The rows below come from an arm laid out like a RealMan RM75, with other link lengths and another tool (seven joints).
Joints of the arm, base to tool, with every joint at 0 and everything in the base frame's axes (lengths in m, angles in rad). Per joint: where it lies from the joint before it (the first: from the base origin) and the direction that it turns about. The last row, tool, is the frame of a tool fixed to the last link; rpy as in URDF.
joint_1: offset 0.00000 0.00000 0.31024 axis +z
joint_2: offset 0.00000 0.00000 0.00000 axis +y
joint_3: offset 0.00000 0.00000 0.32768 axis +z
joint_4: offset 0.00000 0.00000 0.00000 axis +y
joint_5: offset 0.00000 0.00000 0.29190 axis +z
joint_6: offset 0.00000 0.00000 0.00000 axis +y
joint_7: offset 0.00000 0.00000 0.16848 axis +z
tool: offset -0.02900 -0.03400 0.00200 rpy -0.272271 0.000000 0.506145
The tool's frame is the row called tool.
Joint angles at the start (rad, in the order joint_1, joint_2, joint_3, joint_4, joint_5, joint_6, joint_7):
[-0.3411, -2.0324, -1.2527, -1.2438, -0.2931, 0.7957, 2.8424]
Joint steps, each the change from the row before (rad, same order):
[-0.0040, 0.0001, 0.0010, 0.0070, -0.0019, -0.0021, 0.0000]
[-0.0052, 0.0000, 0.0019, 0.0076, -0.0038, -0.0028, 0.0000]
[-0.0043, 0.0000, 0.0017, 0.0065, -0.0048, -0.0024, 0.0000]
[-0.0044, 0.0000, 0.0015, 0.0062, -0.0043, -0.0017, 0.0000]
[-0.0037, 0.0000, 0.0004, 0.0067, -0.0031, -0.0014, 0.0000]
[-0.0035, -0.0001, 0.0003, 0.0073, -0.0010, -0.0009, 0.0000]
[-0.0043, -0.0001, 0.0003, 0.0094, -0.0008, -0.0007, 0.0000]
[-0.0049, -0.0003, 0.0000, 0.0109, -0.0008, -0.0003, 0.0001]
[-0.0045, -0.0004, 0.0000, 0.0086, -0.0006, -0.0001, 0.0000]
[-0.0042, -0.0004, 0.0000, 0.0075, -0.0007, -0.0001, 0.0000]
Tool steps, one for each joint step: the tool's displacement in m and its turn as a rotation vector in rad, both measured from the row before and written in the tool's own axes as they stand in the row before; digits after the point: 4 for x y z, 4 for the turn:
[-0.0001, -0.0002, 0.0012, -0.0011, -0.0020, 0.0004]
[0.0005, 0.0003, 0.0015, -0.0026, -0.0010, 0.0008]
[0.0004, 0.0005, 0.0014, -0.0033, -0.0004, -0.0004]
[0.0004, 0.0004, 0.0013, -0.0030, -0.0009, -0.0002]
[-0.0002, -0.0001, 0.0011, -0.0017, -0.0019, -0.0013]
[-0.0006, -0.0004, 0.0011, -0.0004, -0.0036, -0.0006]
[-0.0010, -0.0006, 0.0013, -0.0002, -0.0053, -0.0008]
[-0.0013, -0.0007, 0.0015, -0.0003, -0.0065, -0.0013]
[-0.0006, -0.0005, 0.0012, -0.0003, -0.0049, -0.0006]
[-0.0004, -0.0004, 0.0010, -0.0004, -0.0040, -0.0004]

